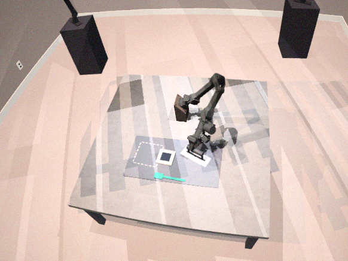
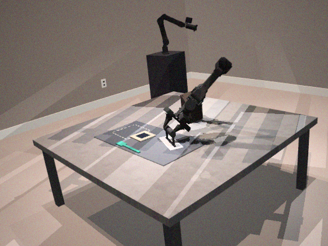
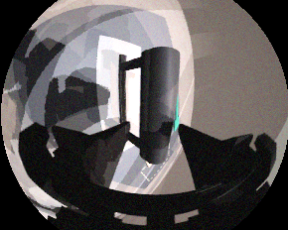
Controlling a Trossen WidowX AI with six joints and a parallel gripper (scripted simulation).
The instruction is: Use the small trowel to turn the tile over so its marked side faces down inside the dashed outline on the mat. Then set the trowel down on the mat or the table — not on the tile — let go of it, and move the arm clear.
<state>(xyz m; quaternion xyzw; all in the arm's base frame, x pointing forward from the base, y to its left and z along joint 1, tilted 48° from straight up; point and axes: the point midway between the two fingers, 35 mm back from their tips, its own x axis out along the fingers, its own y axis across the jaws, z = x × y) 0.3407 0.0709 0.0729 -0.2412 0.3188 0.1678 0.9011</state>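
Right now my gripper tip is 130 mm to the left of the grey mat, 80 mm above it and 40 mm short of it. Also, from my gripper tip: teal trowel 170 mm ahead, 160 mm to the right, 60 mm below; then tile 180 mm to the right, 60 mm below, 20 mm ahead.
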